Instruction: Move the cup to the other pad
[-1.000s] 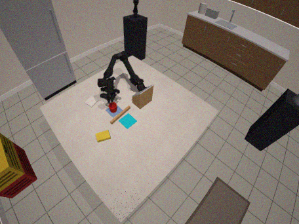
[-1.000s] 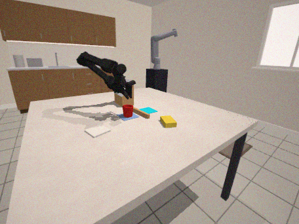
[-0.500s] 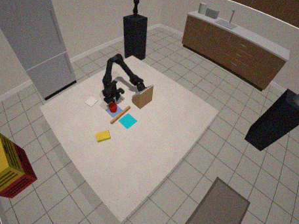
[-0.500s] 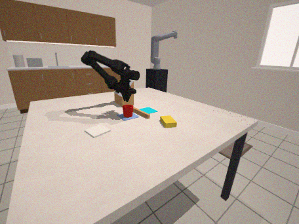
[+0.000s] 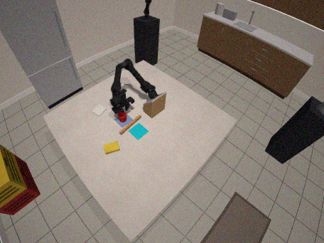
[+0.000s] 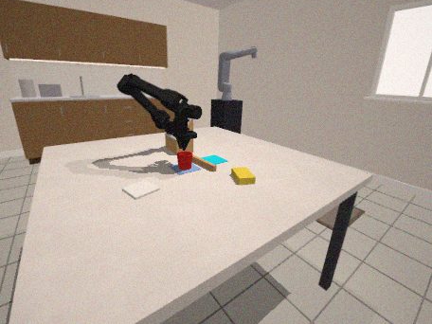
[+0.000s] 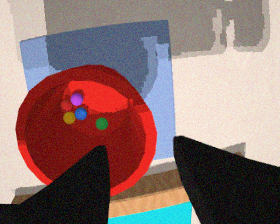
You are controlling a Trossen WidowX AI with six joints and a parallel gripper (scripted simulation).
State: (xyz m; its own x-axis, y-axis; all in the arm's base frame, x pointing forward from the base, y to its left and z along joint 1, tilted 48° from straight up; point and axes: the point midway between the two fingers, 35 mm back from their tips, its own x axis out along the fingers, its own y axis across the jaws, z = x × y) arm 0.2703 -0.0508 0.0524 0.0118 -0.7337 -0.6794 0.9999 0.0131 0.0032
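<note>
The red cup is 5 cm below my gripper tip and 3 cm ahead of it. The rest, counted from my gripper tip: wooden bar 9 cm to the left, 8 cm below, 1 cm ahead; white flat tile 24 cm to the right, 13 cm ahead, 8 cm below; cyan pad 18 cm to the left, 10 cm below.
</note>
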